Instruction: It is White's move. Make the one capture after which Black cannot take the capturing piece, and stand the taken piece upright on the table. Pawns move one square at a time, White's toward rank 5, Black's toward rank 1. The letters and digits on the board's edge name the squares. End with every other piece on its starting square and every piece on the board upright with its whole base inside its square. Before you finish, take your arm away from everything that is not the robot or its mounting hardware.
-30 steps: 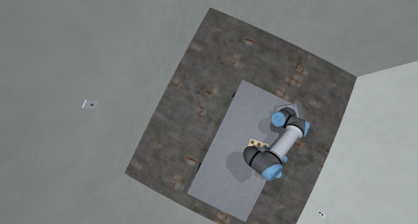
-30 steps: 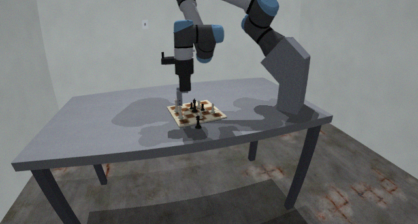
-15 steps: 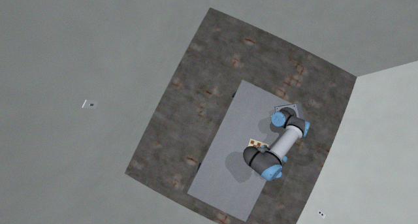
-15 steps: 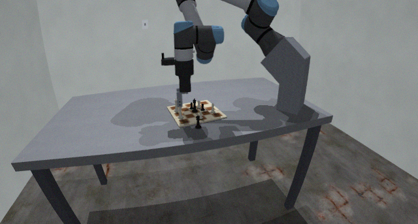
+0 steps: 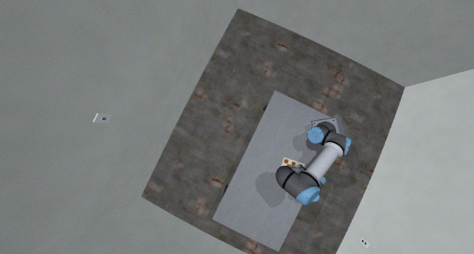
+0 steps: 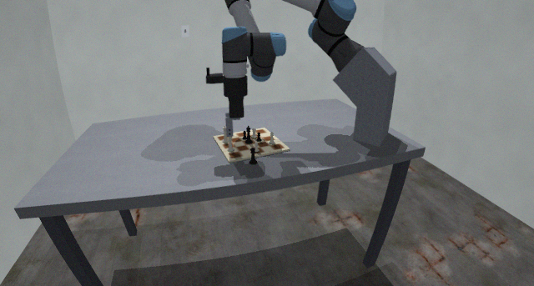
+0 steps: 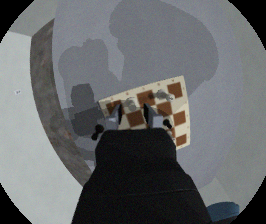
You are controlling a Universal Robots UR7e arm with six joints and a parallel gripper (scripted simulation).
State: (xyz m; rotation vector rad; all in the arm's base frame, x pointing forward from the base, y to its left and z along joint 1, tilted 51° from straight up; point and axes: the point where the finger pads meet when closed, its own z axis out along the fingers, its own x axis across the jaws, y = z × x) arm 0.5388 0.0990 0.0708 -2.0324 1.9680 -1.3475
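Right now the small chessboard is 8 cm below my hand, 8 cm behind it and 4 cm to the right of it.
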